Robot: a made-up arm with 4 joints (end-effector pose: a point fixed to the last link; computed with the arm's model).
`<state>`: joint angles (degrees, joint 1 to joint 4).
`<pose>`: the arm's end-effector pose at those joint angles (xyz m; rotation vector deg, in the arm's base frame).
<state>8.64 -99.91 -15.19 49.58</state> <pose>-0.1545 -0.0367 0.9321 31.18 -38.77 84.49</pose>
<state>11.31 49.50 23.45 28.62</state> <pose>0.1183 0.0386 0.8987 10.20 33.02 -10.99</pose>
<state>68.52 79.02 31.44 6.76</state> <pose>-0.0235 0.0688 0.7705 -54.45 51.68 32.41</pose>
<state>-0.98 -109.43 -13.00 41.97</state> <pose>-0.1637 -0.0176 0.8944 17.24 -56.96 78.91</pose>
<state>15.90 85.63 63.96 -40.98</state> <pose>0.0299 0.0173 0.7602 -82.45 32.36 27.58</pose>
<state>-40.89 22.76 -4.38 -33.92</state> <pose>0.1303 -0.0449 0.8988 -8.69 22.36 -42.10</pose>
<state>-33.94 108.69 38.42 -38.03</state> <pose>0.0868 -0.0247 0.7697 -14.48 82.52 -15.85</pose>
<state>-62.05 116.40 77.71 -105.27</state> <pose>0.0067 -0.0704 0.7500 -78.41 64.35 23.49</pose>
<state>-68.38 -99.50 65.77 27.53</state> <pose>0.0646 0.0844 0.8187 -91.63 -104.61 -10.95</pose>
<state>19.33 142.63 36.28 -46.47</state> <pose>-0.0452 -0.0128 0.7410 -55.75 112.79 23.91</pose>
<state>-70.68 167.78 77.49 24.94</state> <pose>0.1196 -0.0743 0.7570 82.92 89.97 -41.86</pose>
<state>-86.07 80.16 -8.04 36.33</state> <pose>0.0083 -0.2120 0.8049 123.52 18.94 -101.54</pose>
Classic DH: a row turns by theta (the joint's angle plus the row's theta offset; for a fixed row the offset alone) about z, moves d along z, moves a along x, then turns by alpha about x. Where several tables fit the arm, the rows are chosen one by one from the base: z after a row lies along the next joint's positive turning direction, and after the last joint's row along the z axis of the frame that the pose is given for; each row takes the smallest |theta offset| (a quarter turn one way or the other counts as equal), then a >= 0, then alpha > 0; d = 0 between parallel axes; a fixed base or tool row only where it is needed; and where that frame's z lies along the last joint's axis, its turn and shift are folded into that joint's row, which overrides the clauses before.
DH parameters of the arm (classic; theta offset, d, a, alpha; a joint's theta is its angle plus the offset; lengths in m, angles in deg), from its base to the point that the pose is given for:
base (fixed): 51.58 0.9597 -0.059 -18.53
joint 1: -53.58 -0.0967 -0.0013 -105.87
joint 2: 84.13 0.0174 -0.0298 -136.64
joint 3: -23.94 0.0104 -0.0216 -143.52
joint 4: -79.31 0.0992 -0.0836 88.23
tool (fixed): 83.47 0.0361 0 0

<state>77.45 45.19 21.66 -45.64</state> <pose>-0.0759 0.0227 0.7773 -84.51 -0.03 69.52</pose>
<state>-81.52 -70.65 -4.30 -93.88</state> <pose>0.0850 -0.0885 0.9253 -111.11 -16.50 -95.47</pose>
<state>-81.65 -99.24 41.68 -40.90</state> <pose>0.1023 0.0112 0.9108 -126.10 -86.69 -79.52</pose>
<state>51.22 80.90 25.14 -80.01</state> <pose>-0.0282 -0.0416 0.7501 -114.63 30.35 59.90</pose>
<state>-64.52 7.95 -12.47 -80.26</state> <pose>0.1099 -0.0839 0.8592 -42.54 30.51 -55.13</pose>
